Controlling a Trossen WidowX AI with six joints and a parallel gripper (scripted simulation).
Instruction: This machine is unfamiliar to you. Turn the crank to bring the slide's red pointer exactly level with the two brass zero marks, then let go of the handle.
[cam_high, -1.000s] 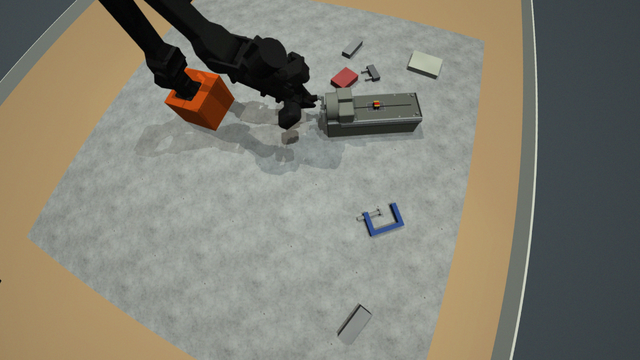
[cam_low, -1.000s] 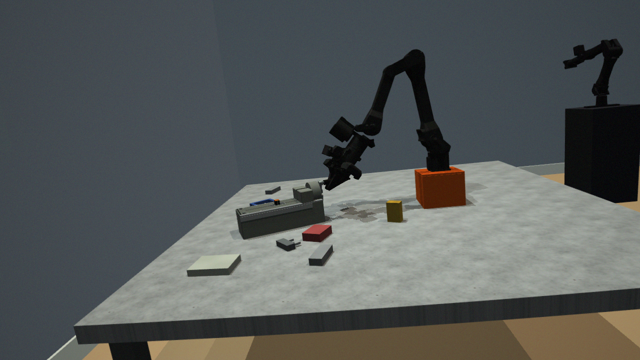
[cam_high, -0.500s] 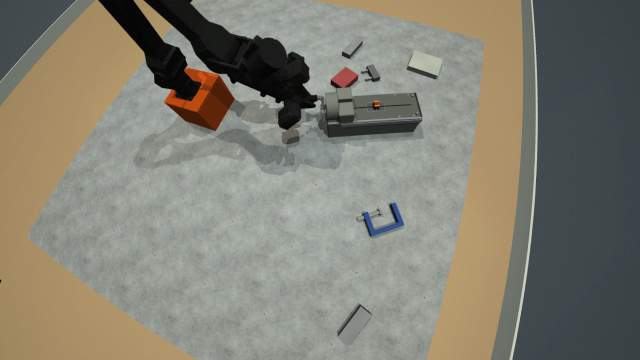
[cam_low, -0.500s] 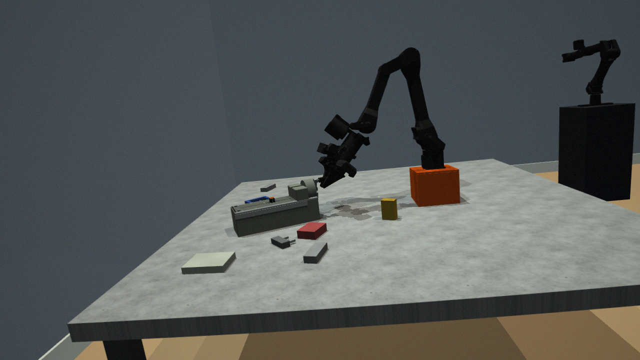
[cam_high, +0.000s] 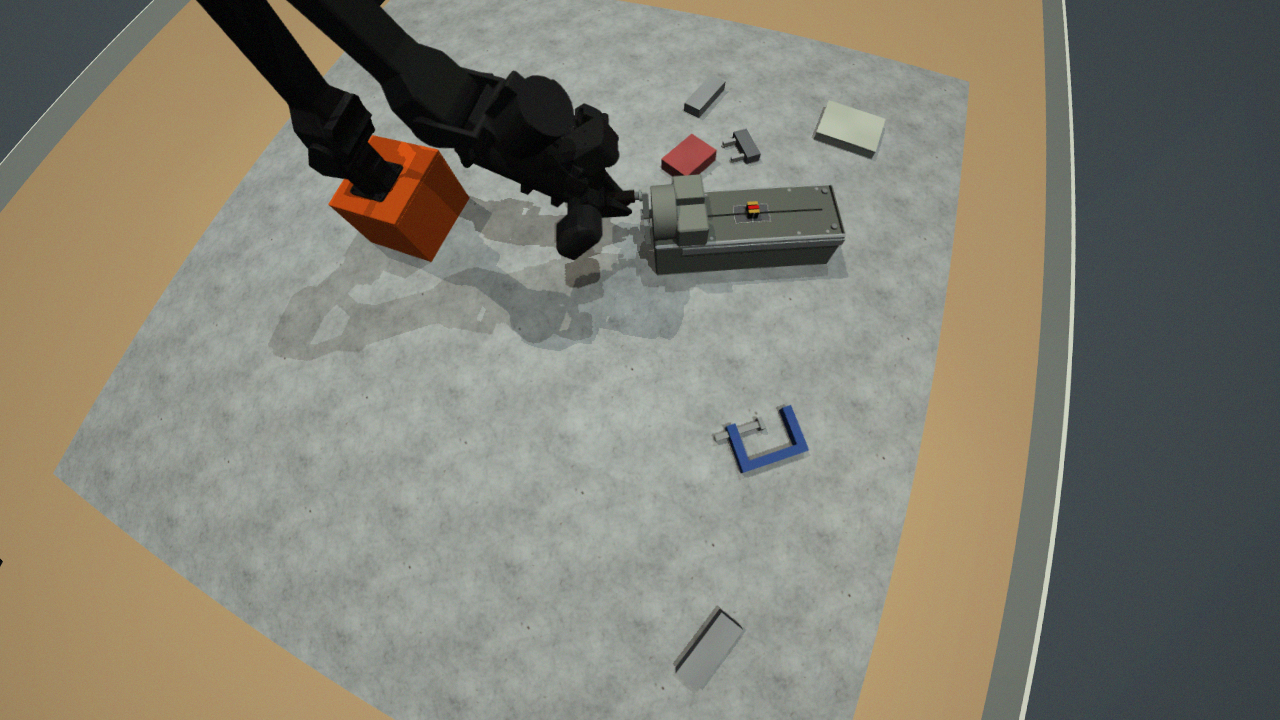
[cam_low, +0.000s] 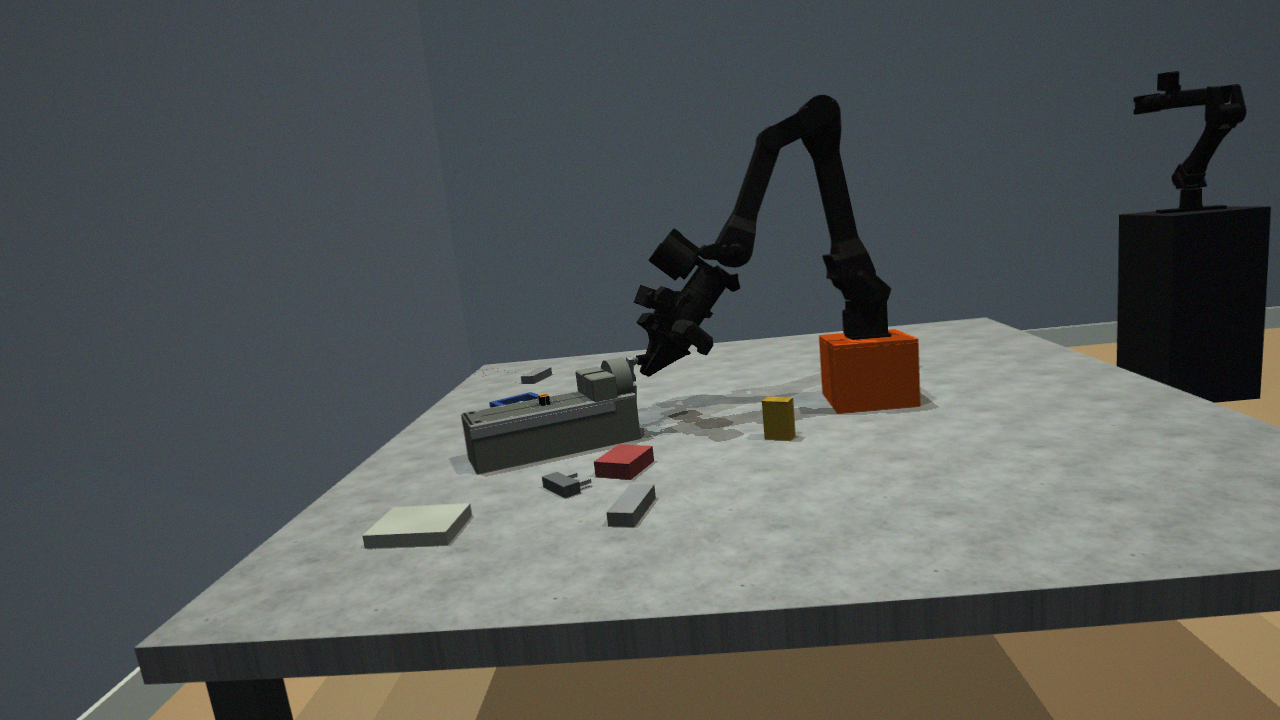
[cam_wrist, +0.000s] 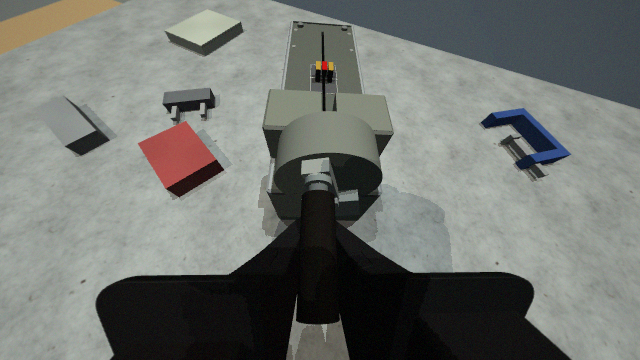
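The black crank handle is 20 mm above my gripper tip, 10 mm to the right of it and 10 mm behind it. From my gripper tip the other things lie so: red pointer 160 mm ahead, 60 mm to the left, 10 mm below; then yellow block 200 mm behind, 100 mm to the left, 60 mm below; then red block 180 mm to the left, 80 mm below, 30 mm ahead.
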